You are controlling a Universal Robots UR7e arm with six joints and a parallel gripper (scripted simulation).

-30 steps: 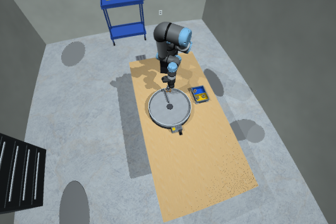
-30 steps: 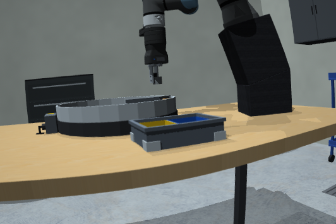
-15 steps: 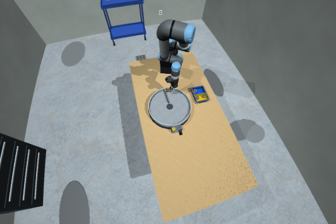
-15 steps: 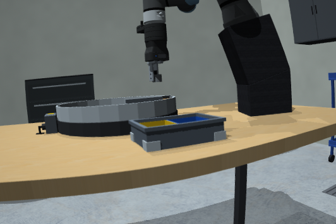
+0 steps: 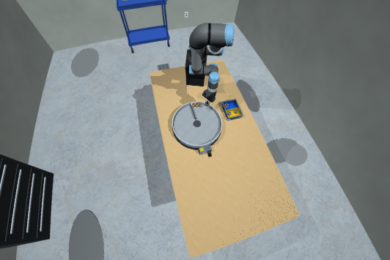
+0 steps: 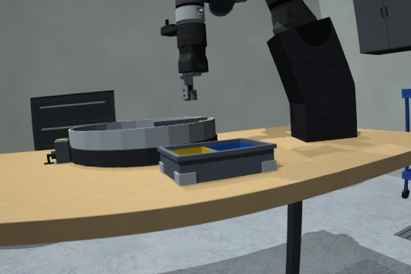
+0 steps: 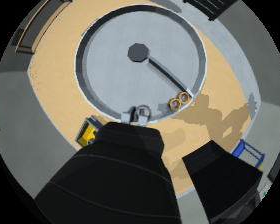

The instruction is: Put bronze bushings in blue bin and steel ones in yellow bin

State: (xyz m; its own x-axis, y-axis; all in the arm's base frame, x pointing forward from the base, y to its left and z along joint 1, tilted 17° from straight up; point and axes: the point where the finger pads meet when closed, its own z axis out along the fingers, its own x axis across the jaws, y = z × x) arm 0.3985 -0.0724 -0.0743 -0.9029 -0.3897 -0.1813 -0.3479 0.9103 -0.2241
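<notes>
Right now the grey two-part tray is 8 cm ahead of my hand, 23 cm to the left of it and 14 cm below it. Round my hand: round grey turntable (9 cm ahead, 14 cm to the right, 11 cm below).
</notes>
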